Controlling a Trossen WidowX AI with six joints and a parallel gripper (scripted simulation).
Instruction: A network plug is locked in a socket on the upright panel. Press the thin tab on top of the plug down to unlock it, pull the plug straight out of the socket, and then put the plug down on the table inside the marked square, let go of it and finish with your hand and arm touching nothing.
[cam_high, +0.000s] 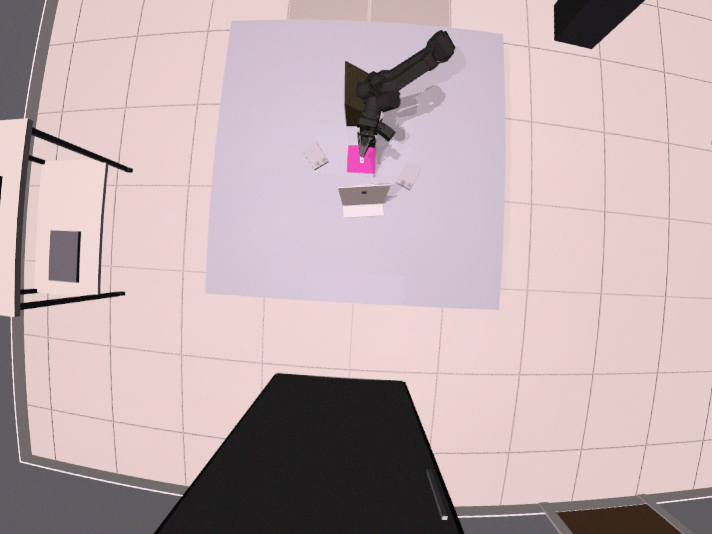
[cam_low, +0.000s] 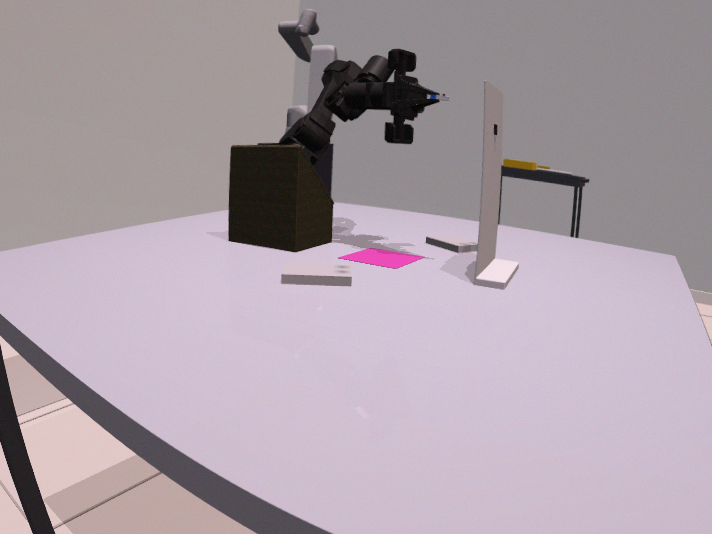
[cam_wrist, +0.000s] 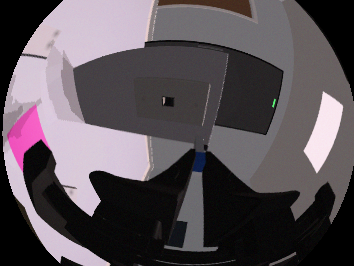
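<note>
The magenta marked square is 310 mm below my gripper tip, 100 mm behind it and 10 mm to the right of it. From my gripper tip the other things lie so: upright white panel 150 mm below, 110 mm ahead, 20 mm to the left.
</note>
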